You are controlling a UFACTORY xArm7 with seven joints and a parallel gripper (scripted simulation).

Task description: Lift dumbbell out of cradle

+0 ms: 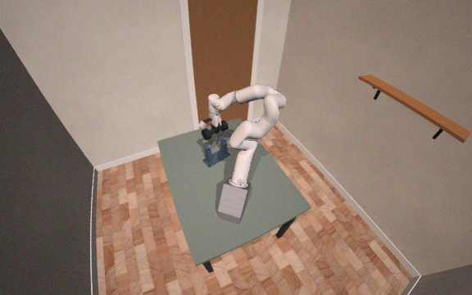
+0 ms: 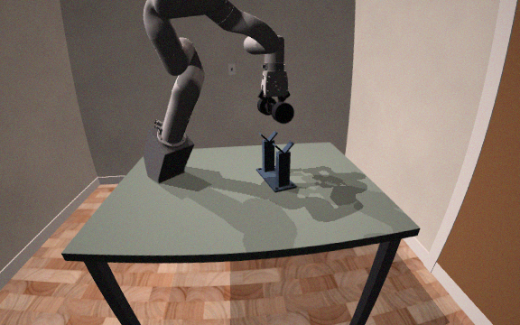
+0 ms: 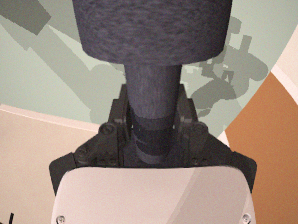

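Now: hand right at the black dumbbell. From my hand the other things lie so: blue cradle (23 cm below).
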